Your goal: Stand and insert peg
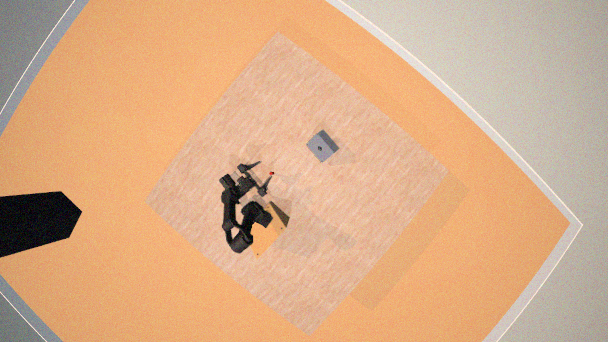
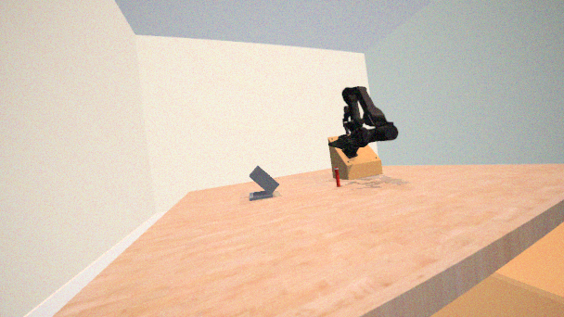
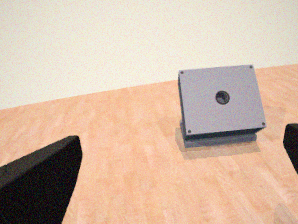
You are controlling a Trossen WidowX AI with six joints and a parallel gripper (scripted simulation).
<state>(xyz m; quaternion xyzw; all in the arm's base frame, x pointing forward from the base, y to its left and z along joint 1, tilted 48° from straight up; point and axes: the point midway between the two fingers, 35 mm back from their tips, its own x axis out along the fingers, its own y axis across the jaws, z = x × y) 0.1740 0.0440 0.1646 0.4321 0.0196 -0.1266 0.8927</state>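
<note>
Right now the peg is 120 mm below my gripper tip, 20 mm to the right of it and 20 mm behind it. Also, from my gripper tip: grey sloped panel (260 mm ahead, 160 mm to the right, 110 mm below).
</note>
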